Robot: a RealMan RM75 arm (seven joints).
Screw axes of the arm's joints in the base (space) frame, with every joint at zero. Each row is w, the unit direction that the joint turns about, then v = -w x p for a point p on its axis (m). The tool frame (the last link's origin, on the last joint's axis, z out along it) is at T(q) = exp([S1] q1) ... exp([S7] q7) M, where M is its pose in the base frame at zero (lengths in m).
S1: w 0 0 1 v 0 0 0
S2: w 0 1 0 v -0.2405 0 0
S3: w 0 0 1 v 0 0 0
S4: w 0 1 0 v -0.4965 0 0
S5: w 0 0 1 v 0 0 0
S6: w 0 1 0 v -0.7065 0 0
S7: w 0 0 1 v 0 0 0
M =
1 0 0 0
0 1 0 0
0 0 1 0.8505
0 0 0 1
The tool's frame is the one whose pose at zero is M.
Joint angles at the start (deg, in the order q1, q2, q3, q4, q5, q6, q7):
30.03 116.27 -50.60 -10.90 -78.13 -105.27 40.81
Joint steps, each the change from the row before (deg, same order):
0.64 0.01 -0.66 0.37 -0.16 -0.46 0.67
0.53 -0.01 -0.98 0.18 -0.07 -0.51 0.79
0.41 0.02 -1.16 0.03 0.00 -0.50 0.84
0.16 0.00 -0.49 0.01 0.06 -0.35 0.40
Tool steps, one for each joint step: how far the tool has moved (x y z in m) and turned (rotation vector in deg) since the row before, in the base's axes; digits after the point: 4 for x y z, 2 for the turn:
-0.0035 -0.0002 -0.0019 -1.49 0.26 0.78
-0.0033 -0.0008 -0.0018 -1.66 0.12 0.89
-0.0029 -0.0012 -0.0019 -1.72 0.04 0.89
-0.0013 -0.0007 -0.0004 -0.75 0.14 0.42

